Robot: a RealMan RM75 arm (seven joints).
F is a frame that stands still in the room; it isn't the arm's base.
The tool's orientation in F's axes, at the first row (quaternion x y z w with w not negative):
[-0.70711 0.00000 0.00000 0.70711]
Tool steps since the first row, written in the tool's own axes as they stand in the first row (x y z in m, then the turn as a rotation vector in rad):
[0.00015 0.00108 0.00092 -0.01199 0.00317 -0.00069]
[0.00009 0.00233 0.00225 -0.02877 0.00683 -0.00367]
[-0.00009 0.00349 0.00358 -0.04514 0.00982 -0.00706]
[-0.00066 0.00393 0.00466 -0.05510 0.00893 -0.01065]
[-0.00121 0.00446 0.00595 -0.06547 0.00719 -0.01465]
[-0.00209 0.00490 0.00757 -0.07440 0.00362 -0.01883]
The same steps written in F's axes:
[0.00015 0.00092 -0.00108 -0.01199 -0.00069 -0.00317]
[0.00009 0.00225 -0.00233 -0.02877 -0.00367 -0.00683]
[-0.00009 0.00358 -0.00349 -0.04514 -0.00706 -0.00982]
[-0.00066 0.00466 -0.00393 -0.05510 -0.01065 -0.00893]
[-0.00121 0.00595 -0.00446 -0.06547 -0.01465 -0.00719]
[-0.00209 0.00757 -0.00490 -0.07440 -0.01883 -0.00362]

